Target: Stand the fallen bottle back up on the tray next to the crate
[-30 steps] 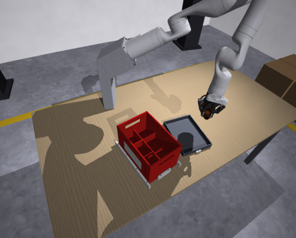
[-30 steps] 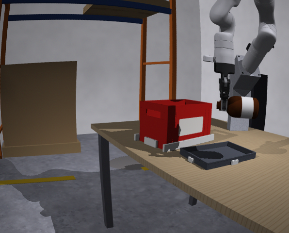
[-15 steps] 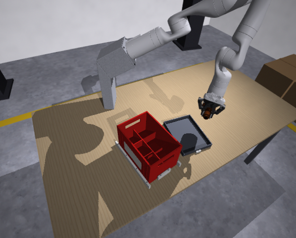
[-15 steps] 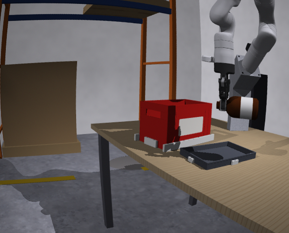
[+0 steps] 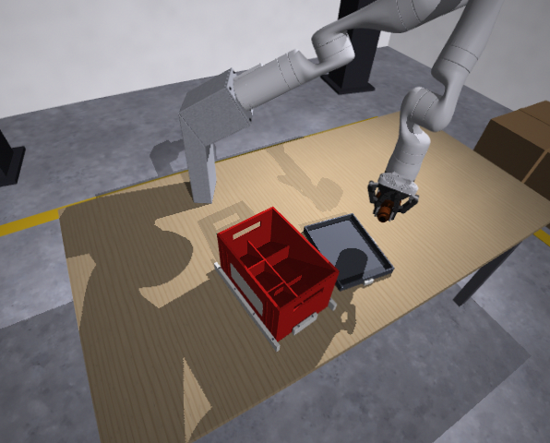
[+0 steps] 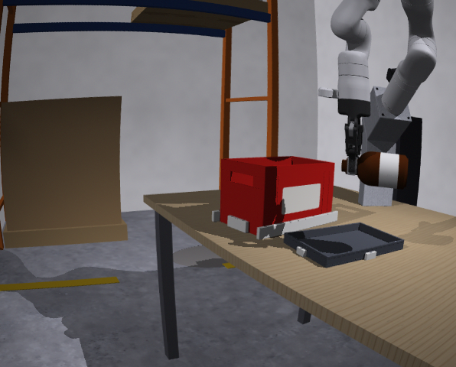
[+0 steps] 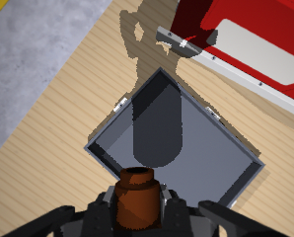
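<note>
The brown bottle is 4 cm to the left of my hand and 4 cm behind it. The rest, counted from my hand: dark grey tray: 19 cm below, 5 cm to the right, 4 cm behind; red crate: 33 cm to the right, 12 cm below, 2 cm ahead.
</note>
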